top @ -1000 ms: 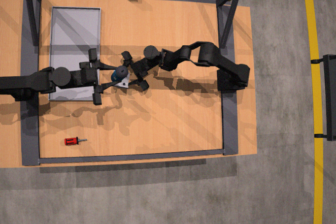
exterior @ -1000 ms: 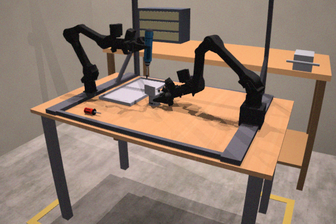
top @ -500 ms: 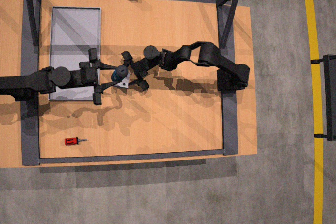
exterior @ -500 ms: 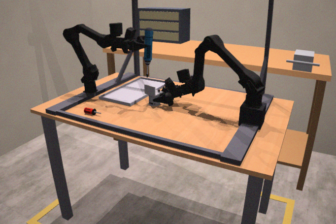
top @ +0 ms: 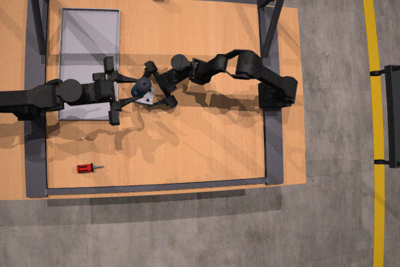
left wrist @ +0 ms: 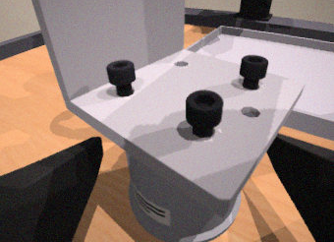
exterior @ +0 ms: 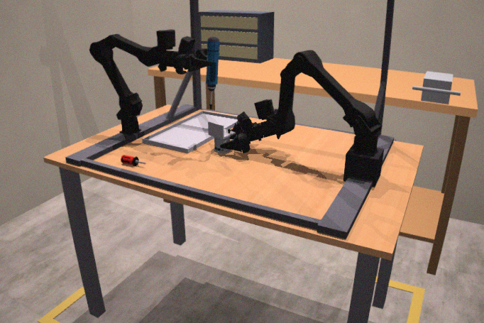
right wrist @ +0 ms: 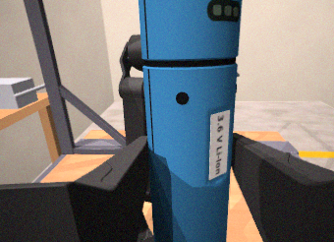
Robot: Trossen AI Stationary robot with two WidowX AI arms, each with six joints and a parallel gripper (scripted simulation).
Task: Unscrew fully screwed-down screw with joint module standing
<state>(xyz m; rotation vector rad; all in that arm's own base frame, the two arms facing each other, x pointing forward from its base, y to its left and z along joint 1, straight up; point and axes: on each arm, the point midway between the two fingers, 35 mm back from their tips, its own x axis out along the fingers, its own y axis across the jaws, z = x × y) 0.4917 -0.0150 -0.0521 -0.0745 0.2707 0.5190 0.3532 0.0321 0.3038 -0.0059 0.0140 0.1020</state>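
Now: the grey cylinder 10 mm ahead of my left hand, 20 mm to the right of it and 10 mm below it. Also, from my left hand: l-shaped bracket: 10 mm ahead, 20 mm to the right, 30 mm above; bit: 30 mm ahead, 60 mm to the right, 150 mm above; shallow grey tray: 120 mm behind, 220 mm to the right, 30 mm below.
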